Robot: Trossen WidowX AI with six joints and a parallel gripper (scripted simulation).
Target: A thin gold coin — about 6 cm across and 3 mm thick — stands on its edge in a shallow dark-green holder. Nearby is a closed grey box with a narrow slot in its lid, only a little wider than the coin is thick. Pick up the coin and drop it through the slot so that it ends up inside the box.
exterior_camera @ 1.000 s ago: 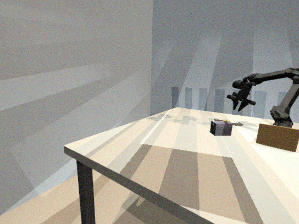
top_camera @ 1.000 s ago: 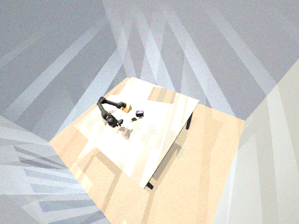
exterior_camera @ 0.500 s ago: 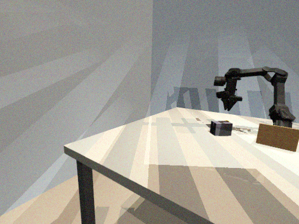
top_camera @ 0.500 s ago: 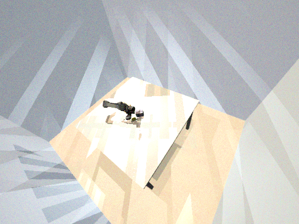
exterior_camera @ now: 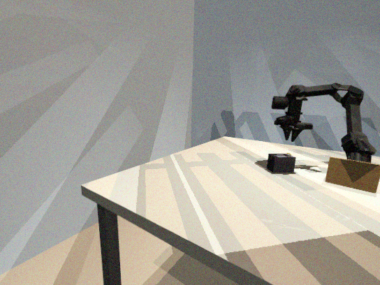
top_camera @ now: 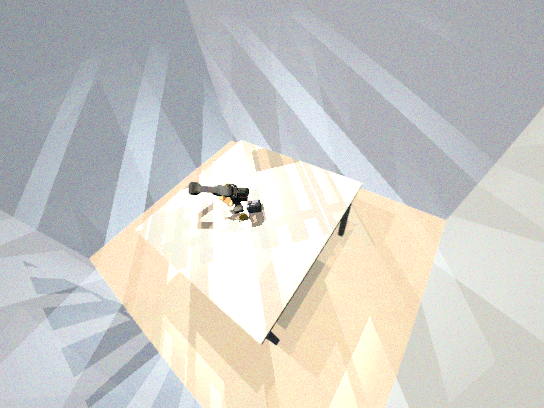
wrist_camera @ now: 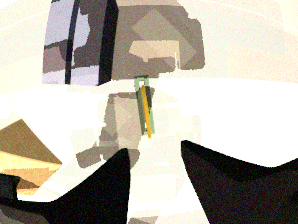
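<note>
My gripper tip is now 100 mm above the gold coin.
</note>
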